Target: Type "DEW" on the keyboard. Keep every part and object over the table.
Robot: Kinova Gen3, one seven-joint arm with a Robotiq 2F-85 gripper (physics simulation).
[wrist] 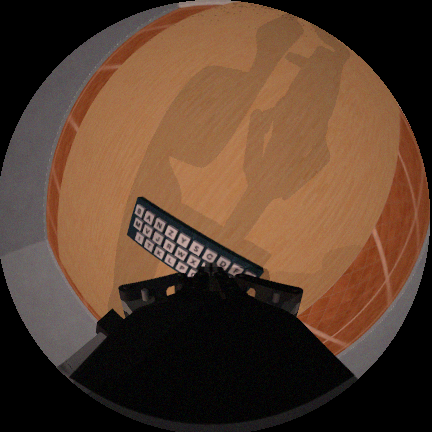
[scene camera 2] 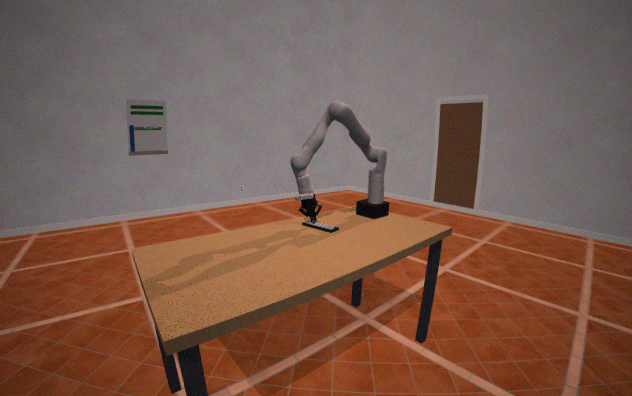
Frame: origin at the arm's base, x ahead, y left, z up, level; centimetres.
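Seen in the pictures: gripper, fingertip midpoint: (wrist: 210, 269) (scene camera 2: 314, 222); arm's base at its link origin: (scene camera 2: 375, 201).
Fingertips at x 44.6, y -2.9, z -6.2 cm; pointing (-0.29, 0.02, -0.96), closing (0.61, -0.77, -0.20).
Note:
Offsets run from my fingertips to a thing's top centre. Level surfaces: height alone.
The keyboard {dx -1.1, dy +3.6, dz -0.3 cm} (scene camera 2: 324, 227) (wrist: 171, 232) is dark with white letter keys and lies slantwise on the table {dz -2.0 cm} (scene camera 2: 280, 270) (wrist: 100, 150). In the wrist view the D key {dx +1.5, dy -0.5, dz -0.3 cm} (wrist: 223, 263) shows in the top row, just right of the fingertips, and the W key {dx -1.2, dy +4.0, dz -0.3 cm} (wrist: 181, 254) shows in the middle row, to their left. The E key cannot be made out; several keys of the lower rows are hidden behind the fingers. My gripper (scene camera 2: 313, 220) (wrist: 210, 269) is shut with nothing between the fingers. It points down at the keyboard, its tips at or very close to the keys; contact cannot be told.
The arm's black base (scene camera 2: 372, 208) stands at the table's far end. The arm's shadow falls across the table top. A panel (scene camera 2: 147, 142) with green and blue bars hangs on the wall, and a brown door (scene camera 2: 457, 155) is at the right.

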